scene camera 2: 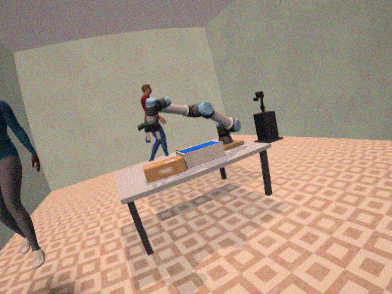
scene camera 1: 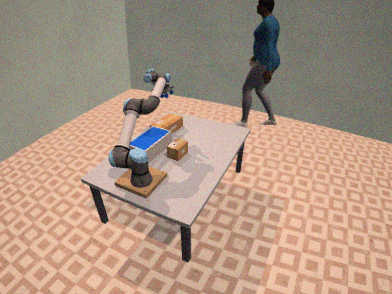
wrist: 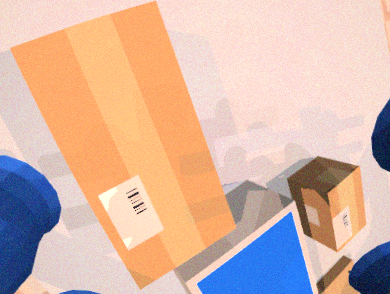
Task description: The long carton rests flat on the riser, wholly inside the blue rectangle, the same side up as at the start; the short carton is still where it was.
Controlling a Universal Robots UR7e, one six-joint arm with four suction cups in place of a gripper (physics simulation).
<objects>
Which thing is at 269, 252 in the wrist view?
A riser.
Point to a short carton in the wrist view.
328, 194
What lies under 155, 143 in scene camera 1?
A riser.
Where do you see a riser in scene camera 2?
At 193, 156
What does the long carton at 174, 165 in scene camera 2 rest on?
The table.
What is my suction head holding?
Nothing.
</objects>
